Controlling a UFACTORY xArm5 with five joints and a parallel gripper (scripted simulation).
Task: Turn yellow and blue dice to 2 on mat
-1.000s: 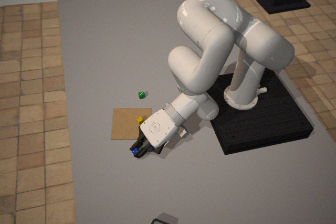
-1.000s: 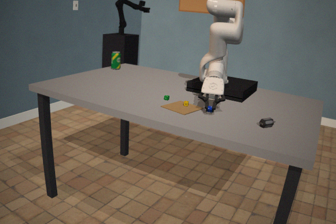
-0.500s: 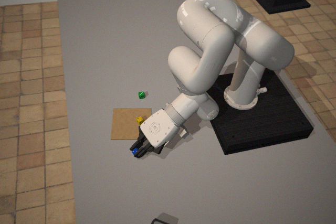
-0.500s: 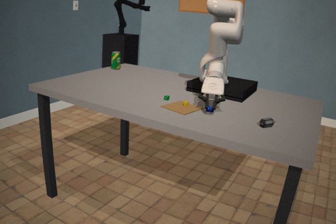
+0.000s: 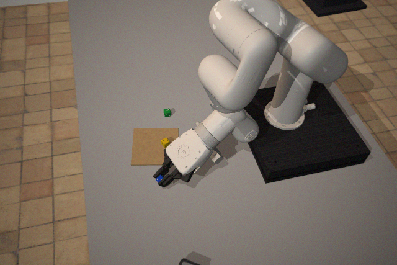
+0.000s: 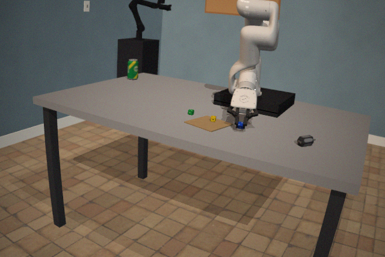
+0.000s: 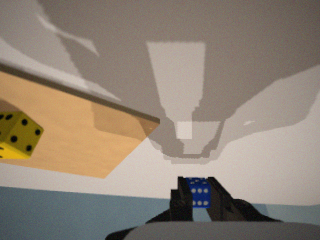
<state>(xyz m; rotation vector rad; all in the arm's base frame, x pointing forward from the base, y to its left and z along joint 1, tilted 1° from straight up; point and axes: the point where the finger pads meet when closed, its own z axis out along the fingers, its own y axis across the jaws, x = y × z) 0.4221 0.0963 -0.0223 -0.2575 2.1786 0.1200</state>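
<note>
My gripper is now 130 mm to the left of the yellow die, 40 mm past it and 20 mm above it. From my hand the other things lie so: blue die 10 mm below, 10 mm ahead; green die 250 mm to the right, 80 mm behind, 30 mm below; mat 140 mm to the right, 30 mm below, 10 mm behind.
</note>
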